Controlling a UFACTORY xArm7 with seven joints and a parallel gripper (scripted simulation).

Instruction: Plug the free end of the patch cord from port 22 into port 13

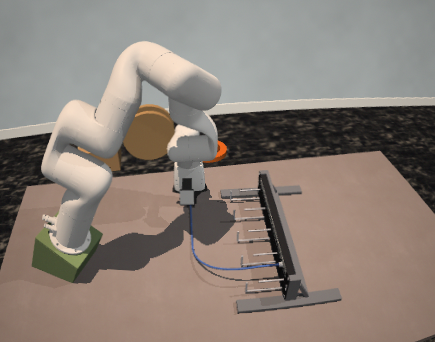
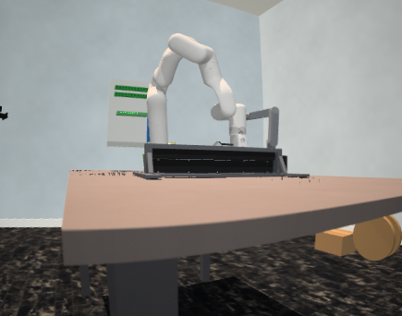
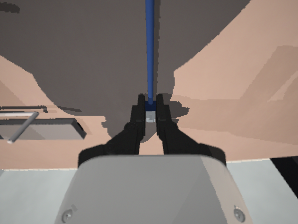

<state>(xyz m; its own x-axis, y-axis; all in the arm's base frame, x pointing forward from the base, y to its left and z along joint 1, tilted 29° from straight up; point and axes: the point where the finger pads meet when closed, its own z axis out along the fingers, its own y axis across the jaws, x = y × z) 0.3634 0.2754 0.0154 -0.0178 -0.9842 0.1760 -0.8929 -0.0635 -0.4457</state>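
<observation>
My hand is 20 mm to the right of the cord plug and 10 mm above it.
</observation>
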